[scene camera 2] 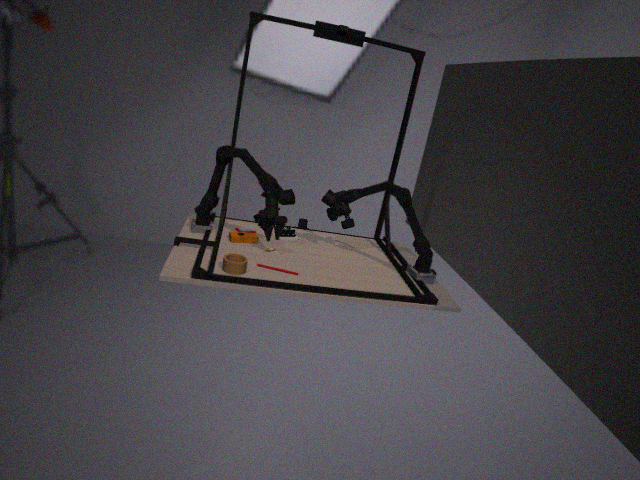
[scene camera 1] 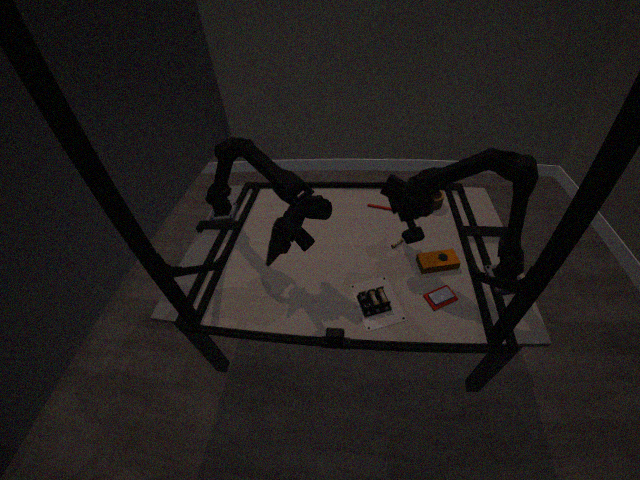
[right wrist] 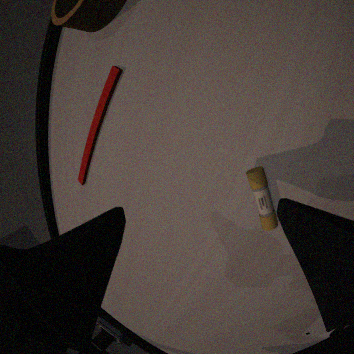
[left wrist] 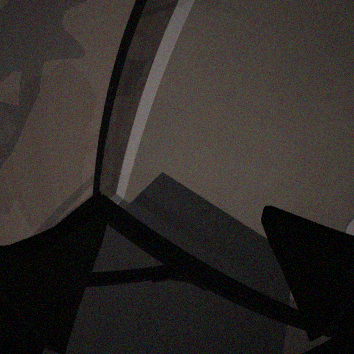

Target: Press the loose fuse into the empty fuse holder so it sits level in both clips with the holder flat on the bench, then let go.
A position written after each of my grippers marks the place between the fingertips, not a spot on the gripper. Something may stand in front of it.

My left gripper [scene camera 1: 268, 262] is open, with nothing in its grasp. My right gripper [scene camera 1: 398, 225] is open, with nothing in its grasp. Also in view: a red stick [right wrist: 114, 73].
